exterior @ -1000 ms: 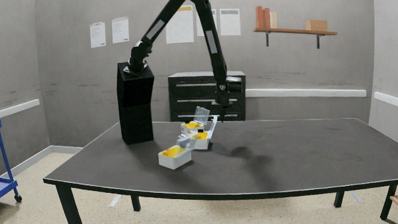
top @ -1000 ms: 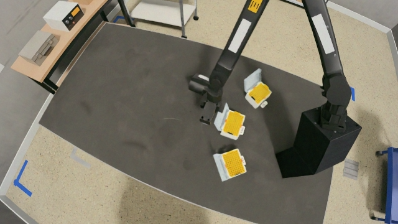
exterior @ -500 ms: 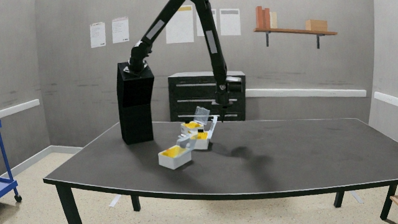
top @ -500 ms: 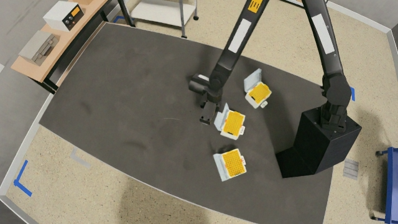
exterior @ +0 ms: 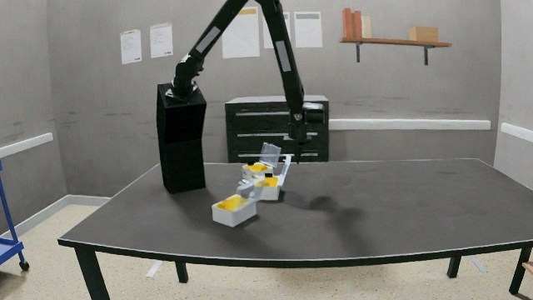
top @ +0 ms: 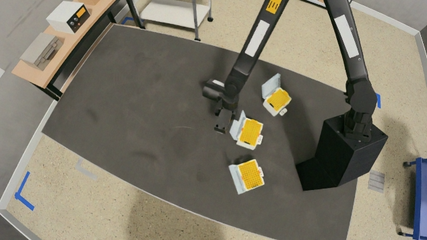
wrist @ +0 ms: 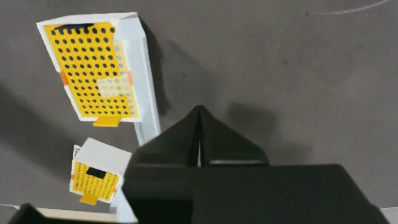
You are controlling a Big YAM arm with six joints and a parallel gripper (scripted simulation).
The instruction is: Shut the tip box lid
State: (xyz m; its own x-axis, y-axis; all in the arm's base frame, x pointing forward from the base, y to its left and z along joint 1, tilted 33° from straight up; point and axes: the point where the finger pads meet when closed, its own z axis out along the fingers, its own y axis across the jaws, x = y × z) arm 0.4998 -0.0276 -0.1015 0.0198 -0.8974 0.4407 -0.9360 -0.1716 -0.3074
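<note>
Right now the rack is 12 cm behind my hand and 7 cm below it. Round my hand: white label (17 cm behind, 1 cm to the right, 13 cm below); then tip box TB4 (11 cm behind, 6 cm below).
</note>
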